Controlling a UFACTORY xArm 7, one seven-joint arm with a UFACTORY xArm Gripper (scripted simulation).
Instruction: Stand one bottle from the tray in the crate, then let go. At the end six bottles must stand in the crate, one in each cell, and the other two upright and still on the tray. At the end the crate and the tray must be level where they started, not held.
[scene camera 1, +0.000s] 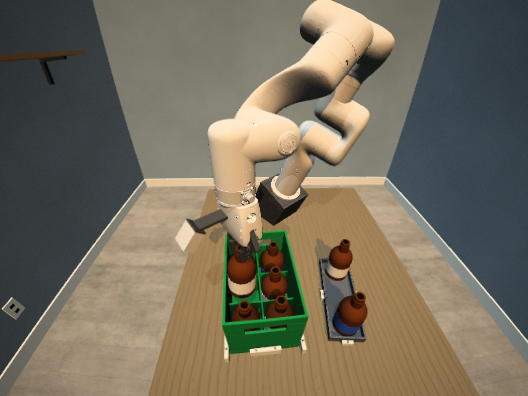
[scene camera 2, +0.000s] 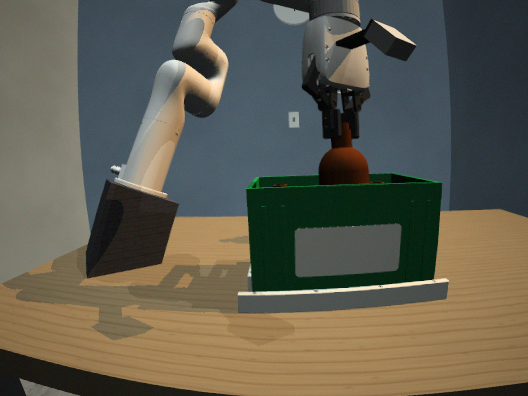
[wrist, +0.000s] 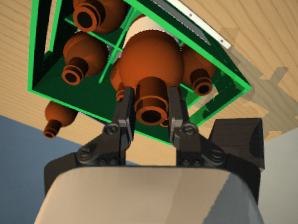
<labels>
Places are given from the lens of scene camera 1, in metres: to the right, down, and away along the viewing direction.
my gripper (scene camera 1: 241, 254): -0.05, 0.13, 0.51
green crate (scene camera 1: 239, 341): -0.06, 0.34, 0.49
</labels>
